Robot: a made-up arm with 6 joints.
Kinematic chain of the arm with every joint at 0, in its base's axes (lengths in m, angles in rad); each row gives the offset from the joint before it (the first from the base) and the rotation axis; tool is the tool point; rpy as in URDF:
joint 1: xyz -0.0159 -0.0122 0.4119 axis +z
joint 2: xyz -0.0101 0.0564 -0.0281 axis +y
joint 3: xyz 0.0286 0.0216 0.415 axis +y
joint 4: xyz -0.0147 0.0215 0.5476 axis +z
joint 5: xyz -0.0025 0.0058 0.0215 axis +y
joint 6: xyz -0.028 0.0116 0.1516 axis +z
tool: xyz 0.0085 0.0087 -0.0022 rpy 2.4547 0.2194 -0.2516
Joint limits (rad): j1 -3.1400..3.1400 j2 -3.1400..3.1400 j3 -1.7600..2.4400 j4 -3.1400..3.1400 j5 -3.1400..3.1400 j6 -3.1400..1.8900
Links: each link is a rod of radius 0.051 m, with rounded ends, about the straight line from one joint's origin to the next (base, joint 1, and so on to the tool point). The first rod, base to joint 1, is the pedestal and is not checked.
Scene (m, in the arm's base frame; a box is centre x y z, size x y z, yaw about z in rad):
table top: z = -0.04
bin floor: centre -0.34 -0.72 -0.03 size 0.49 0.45 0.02 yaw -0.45
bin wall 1: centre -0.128 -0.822 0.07 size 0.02 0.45 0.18 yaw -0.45
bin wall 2: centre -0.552 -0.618 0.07 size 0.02 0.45 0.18 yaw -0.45
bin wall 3: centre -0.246 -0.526 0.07 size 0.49 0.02 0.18 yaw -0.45
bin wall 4: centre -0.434 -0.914 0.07 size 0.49 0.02 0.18 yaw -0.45
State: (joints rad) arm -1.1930 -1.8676 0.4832 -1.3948 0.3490 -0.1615
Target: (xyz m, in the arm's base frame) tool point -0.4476 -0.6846 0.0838
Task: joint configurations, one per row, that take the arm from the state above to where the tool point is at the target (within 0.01 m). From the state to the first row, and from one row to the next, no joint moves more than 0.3 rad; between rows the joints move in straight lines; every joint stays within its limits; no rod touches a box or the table.
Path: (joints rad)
1: -1.2962 -1.5923 0.5869 -1.3934 0.3537 -0.1601
2: -1.3994 -1.3169 0.6905 -1.3920 0.3584 -0.1587
3: -1.5026 -1.0416 0.7942 -1.3906 0.3631 -0.1573
4: -1.6058 -0.7663 0.8978 -1.3892 0.3678 -0.1559
5: -1.7090 -0.4909 1.0015 -1.3878 0.3725 -0.1545
6: -1.8122 -0.2156 1.1052 -1.3864 0.3772 -0.1531
7: -1.9154 0.0597 1.2088 -1.3850 0.3818 -0.1517
8: -2.0186 0.3350 1.3125 -1.3837 0.3865 -0.1503
9: -2.1218 0.6104 1.4161 -1.3823 0.3912 -0.1488
10: -2.2250 0.8857 1.5198 -1.3809 0.3959 -0.1474

